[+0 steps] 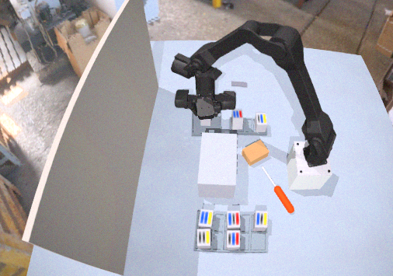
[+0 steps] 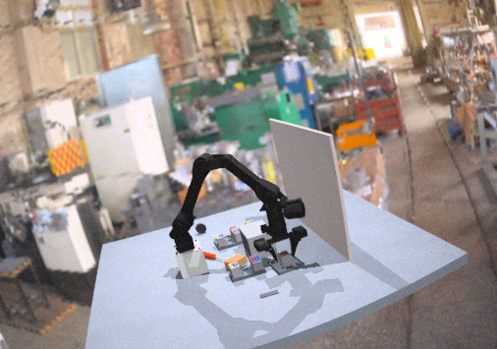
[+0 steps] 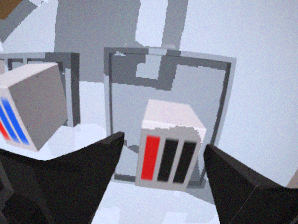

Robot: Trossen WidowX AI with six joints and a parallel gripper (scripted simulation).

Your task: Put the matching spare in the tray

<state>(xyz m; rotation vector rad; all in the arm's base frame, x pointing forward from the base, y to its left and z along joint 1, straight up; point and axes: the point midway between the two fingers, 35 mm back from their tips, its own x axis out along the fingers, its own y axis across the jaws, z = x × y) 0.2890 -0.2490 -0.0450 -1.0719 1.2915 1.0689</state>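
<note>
My gripper tip is now 1 cm below the grey spare block. The rest, counted from my gripper tip: cardboard box 13 cm behind, 16 cm to the left, 1 cm below; rack 14 cm behind, 5 cm to the left, 2 cm below; dark grey tray 2 cm below.
</note>
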